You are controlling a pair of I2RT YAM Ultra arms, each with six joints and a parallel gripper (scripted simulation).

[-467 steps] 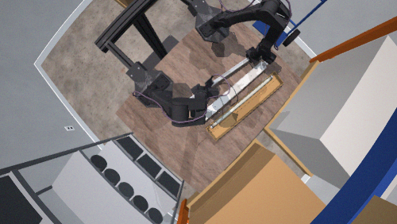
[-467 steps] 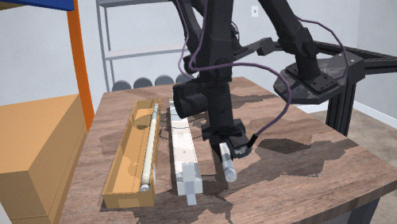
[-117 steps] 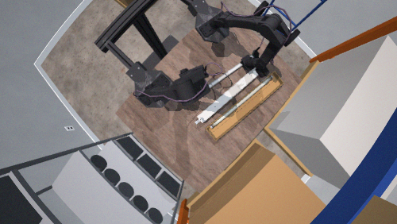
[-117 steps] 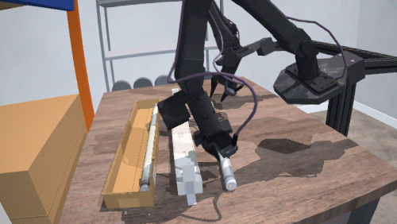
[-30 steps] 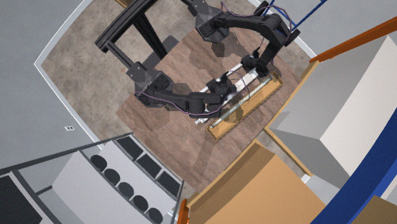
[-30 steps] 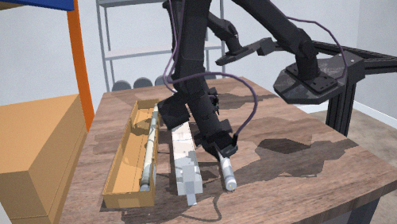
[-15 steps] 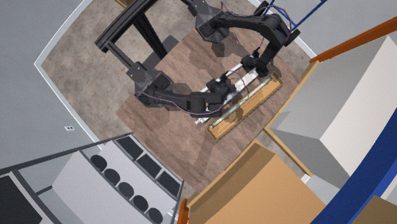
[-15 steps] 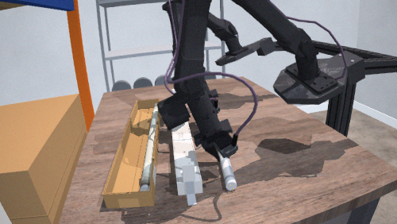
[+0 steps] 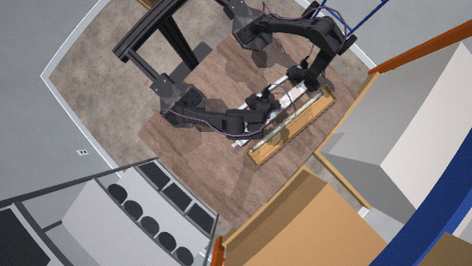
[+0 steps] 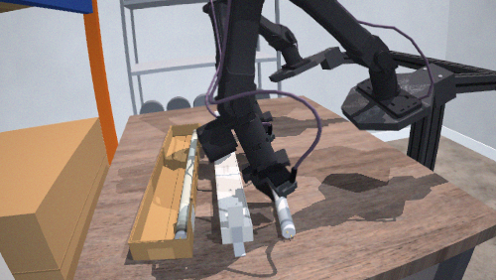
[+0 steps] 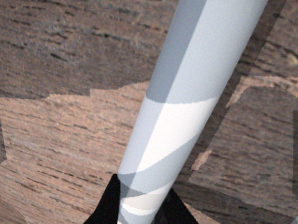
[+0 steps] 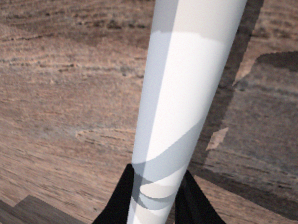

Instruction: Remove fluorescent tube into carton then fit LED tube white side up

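My right hand is 120 mm to the right of the LED tube, 20 mm short of it and 10 mm above it. Round my right hand: old fluorescent tube (240 mm ahead, 70 mm to the left); carton (280 mm ahead, 70 mm to the left); grey light fixture (140 mm ahead, 80 mm to the left, 30 mm above).
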